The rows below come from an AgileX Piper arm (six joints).
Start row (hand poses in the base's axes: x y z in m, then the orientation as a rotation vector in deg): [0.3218 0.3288 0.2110 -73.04 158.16 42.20]
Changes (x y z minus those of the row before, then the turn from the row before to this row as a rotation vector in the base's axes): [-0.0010 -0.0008 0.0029 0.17 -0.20 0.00]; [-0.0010 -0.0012 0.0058 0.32 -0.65 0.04]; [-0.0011 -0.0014 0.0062 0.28 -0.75 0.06]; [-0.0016 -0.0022 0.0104 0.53 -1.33 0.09]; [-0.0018 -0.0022 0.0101 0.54 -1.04 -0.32]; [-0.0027 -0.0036 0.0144 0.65 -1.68 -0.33]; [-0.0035 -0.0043 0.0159 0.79 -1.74 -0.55]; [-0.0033 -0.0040 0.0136 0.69 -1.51 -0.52]
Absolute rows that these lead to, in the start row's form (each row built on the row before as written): [0.3208 0.3280 0.2139 -73.01 157.88 42.25]; [0.3198 0.3268 0.2197 -73.02 157.12 42.12]; [0.3187 0.3254 0.2259 -73.07 156.31 41.85]; [0.3171 0.3232 0.2363 -73.11 154.85 41.42]; [0.3153 0.3210 0.2464 -72.55 153.79 41.20]; [0.3126 0.3174 0.2608 -71.96 152.16 40.59]; [0.3091 0.3131 0.2767 -71.02 150.48 40.07]; [0.3058 0.3091 0.2903 -70.15 149.04 39.62]
